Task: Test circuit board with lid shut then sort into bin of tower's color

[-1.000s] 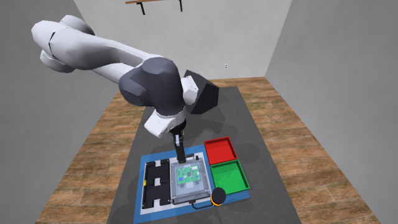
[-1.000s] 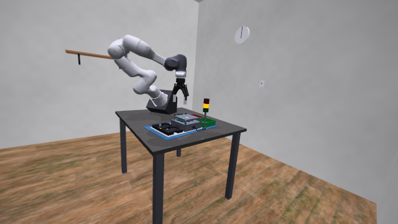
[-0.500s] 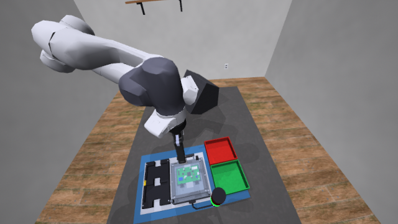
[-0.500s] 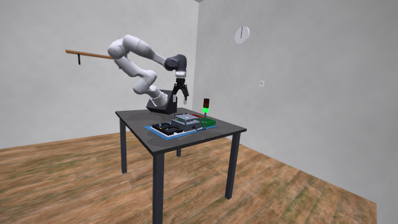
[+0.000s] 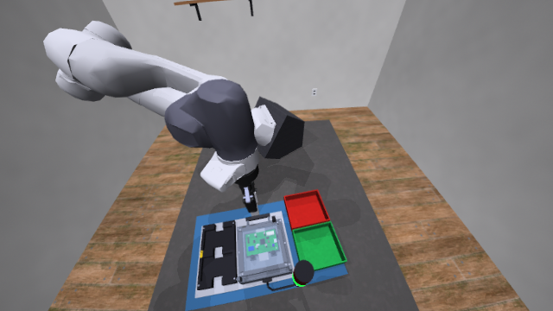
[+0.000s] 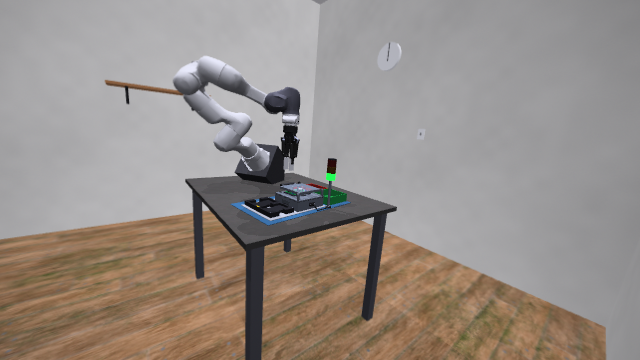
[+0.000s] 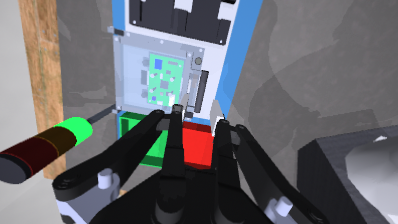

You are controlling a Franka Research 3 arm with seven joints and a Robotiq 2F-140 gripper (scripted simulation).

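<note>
Now: the latch hook 11 cm below my hand, 6 cm to the left of it and 3 cm ahead of it. Round my hand: green circuit board (13 cm below, 8 cm ahead, 1 cm to the right); then clear lid (11 cm below, 9 cm ahead, 1 cm to the right); then dark plate (14 cm below, 9 cm ahead).
</note>
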